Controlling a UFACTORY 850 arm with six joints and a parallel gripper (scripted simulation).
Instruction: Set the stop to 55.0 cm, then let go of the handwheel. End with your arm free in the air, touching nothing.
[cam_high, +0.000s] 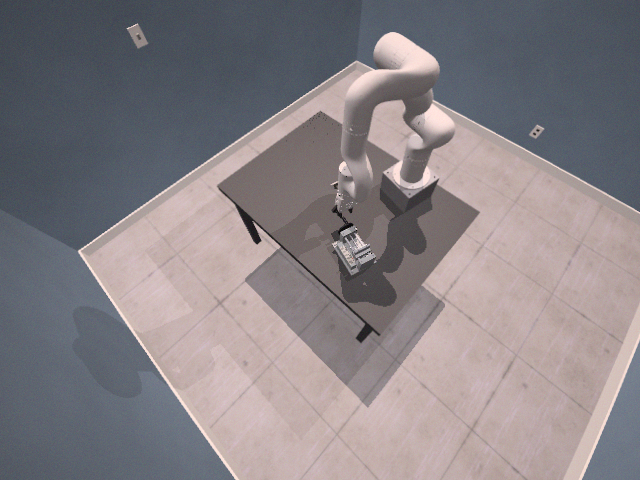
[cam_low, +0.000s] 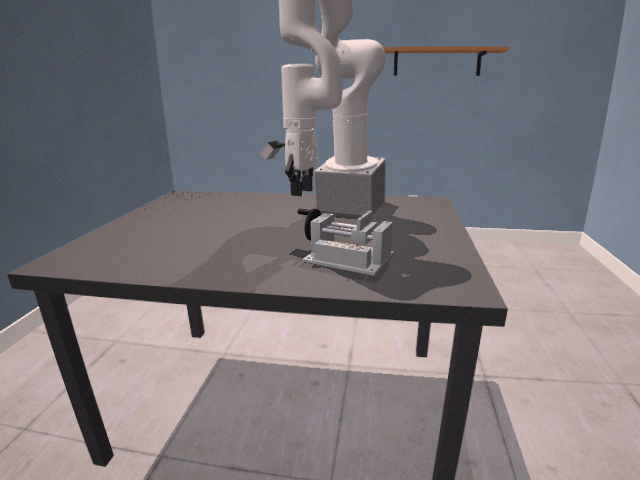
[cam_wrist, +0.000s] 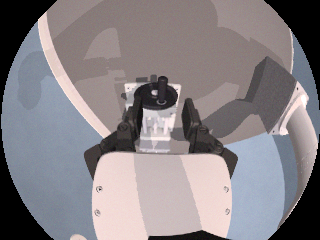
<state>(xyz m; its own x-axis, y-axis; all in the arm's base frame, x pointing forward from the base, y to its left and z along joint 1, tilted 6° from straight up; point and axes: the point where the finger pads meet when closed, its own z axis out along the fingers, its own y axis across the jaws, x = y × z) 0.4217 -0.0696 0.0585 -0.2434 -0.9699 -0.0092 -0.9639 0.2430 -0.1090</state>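
My hand is 1 cm to the right of the dark handle and 7 cm above it. From my hand the other things lie so: black handwheel 1 cm ahead, 2 cm to the left, 8 cm below; then grey stop fixture 7 cm ahead, 18 cm to the left, 9 cm below.
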